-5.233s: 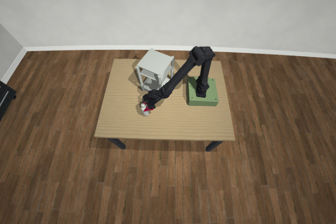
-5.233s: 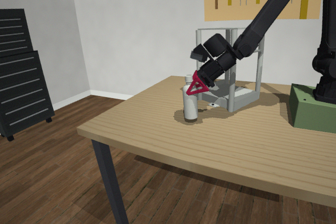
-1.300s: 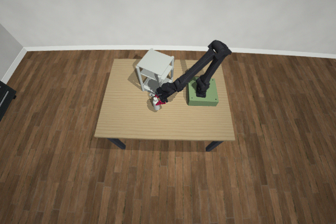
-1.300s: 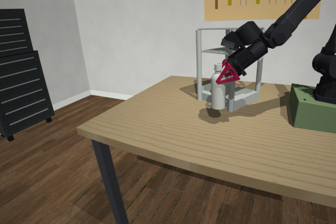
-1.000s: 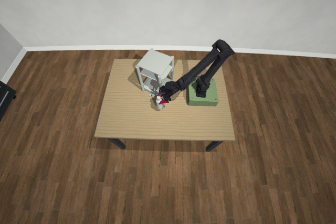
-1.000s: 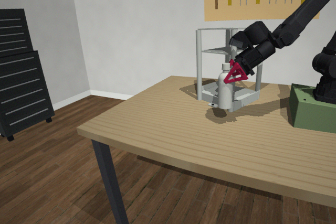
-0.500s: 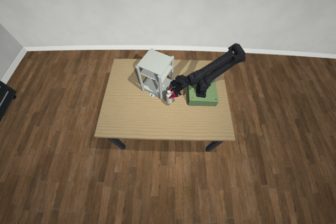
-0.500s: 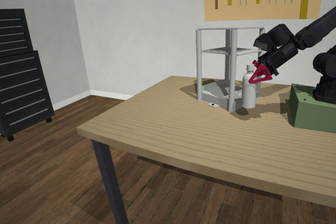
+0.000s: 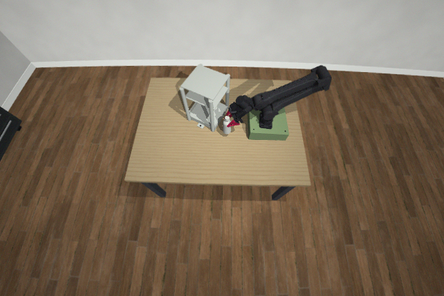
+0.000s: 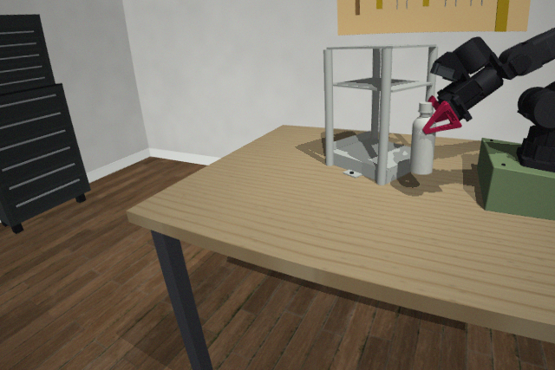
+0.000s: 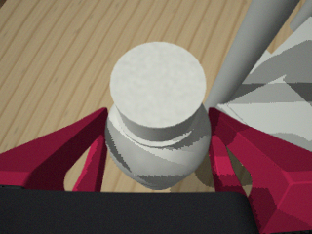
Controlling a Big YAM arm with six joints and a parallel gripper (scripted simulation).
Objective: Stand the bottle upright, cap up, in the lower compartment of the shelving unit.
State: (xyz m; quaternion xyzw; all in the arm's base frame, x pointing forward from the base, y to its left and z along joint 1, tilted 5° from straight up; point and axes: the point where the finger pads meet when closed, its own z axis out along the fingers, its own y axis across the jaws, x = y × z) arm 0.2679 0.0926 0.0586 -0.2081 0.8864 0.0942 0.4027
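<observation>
The shelving unit lies 17 cm to the right of my hand and 15 cm ahead of it. From my hand the other things lie so: white bottle: right at my hand.
</observation>
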